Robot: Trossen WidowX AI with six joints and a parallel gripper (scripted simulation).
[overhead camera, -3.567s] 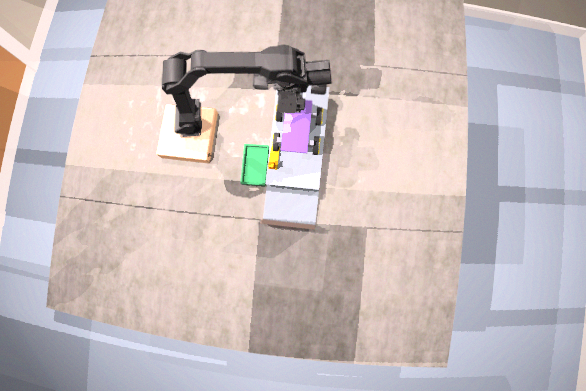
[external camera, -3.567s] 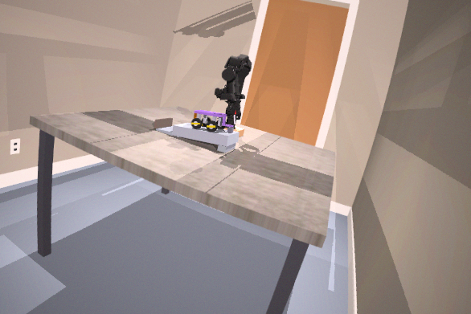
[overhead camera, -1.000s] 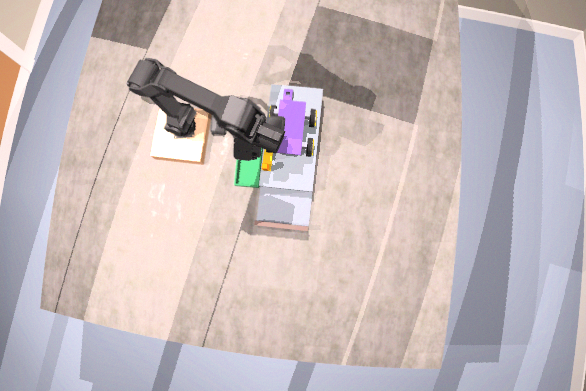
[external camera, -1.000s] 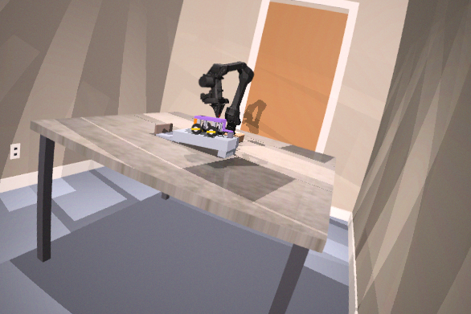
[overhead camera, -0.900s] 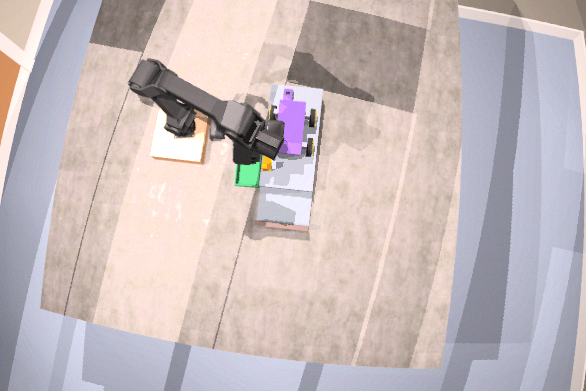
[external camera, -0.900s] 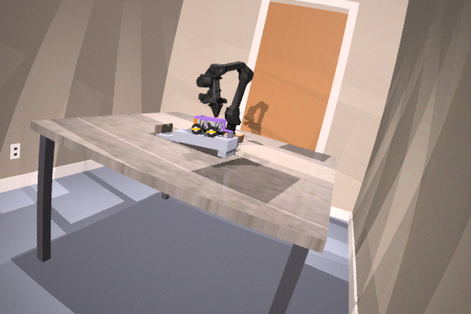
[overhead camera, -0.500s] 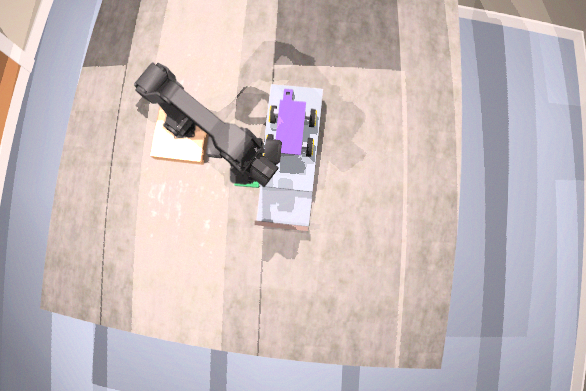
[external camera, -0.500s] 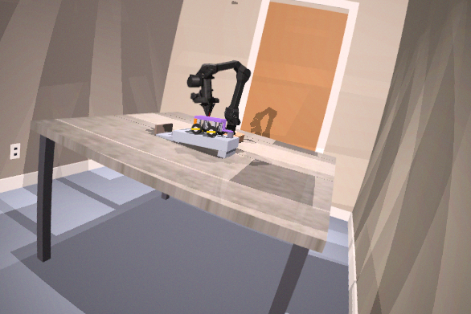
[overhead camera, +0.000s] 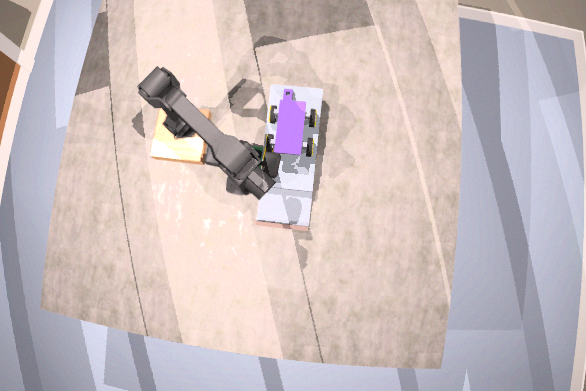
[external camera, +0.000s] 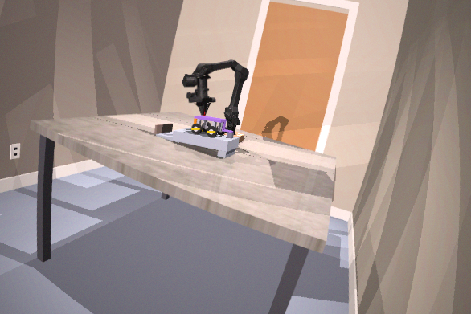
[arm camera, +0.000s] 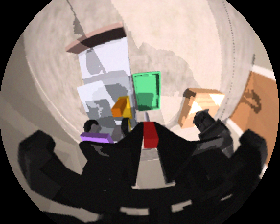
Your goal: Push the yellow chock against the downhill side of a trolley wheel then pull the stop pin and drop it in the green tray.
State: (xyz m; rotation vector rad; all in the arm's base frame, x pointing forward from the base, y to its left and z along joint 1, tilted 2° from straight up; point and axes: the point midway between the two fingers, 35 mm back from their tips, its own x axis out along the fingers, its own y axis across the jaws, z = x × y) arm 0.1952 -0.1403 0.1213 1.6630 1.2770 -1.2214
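The red-headed stop pin is right at my gripper tip. The rest, counted from my gripper tip: yellow chock: 50 mm below, 50 mm ahead; purple trolley: 120 mm ahead, 80 mm to the left, 20 mm below; green tray: 140 mm below, 10 mm behind.
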